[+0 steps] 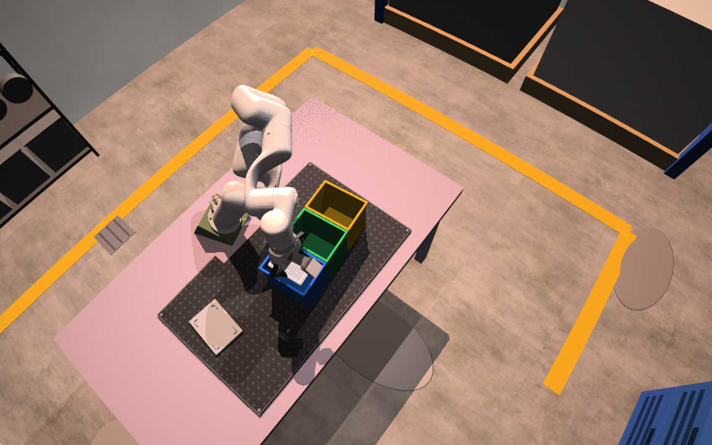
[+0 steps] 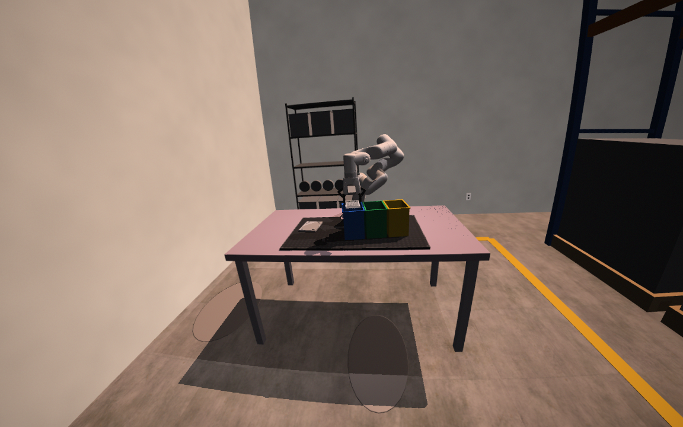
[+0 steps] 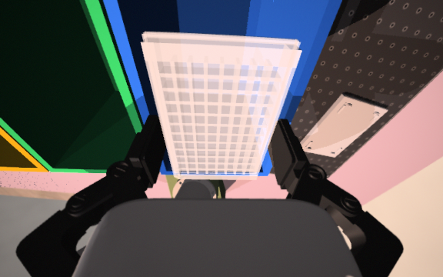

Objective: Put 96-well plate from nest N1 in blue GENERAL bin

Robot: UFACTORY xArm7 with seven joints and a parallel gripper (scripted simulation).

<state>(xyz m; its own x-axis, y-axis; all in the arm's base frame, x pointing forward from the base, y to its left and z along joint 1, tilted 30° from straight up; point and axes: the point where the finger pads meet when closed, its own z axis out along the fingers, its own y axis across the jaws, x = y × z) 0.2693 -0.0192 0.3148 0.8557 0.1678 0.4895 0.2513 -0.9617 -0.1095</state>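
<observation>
The 96-well plate is 2 cm below my hand. Round my hand: green bin (4 cm behind, 13 cm to the left, 12 cm below); then blue bin (12 cm below); then yellow bin (7 cm behind, 25 cm to the left, 12 cm below).
</observation>
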